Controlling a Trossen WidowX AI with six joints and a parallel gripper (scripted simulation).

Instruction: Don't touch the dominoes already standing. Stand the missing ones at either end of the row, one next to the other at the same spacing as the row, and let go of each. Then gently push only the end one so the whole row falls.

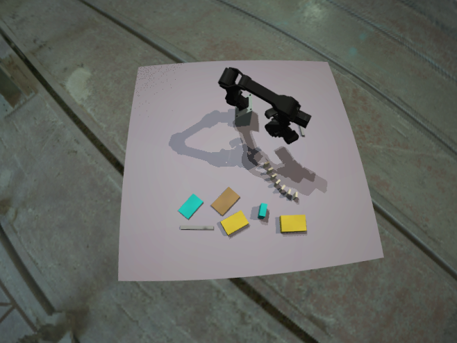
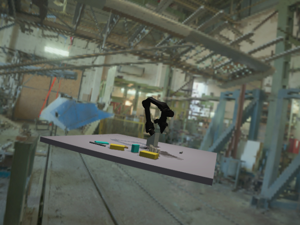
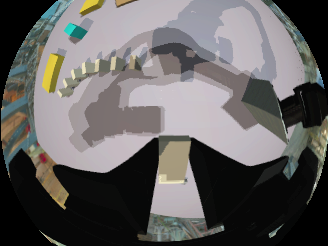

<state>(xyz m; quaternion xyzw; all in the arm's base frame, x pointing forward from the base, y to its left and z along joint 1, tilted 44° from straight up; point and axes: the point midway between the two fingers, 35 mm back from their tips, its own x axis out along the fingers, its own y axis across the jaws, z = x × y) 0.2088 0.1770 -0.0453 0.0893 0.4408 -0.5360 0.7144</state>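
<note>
My gripper tip is 170 mm to the right of the short grey bar, 150 mm above it and 140 mm past it. Also, from my gripper tip: teal slab (400 mm to the right, 320 mm ahead, 150 mm below); then brown block (290 mm ahead, 240 mm to the right, 150 mm below); then teal block (340 mm ahead, 130 mm below, 60 mm to the right).
</note>
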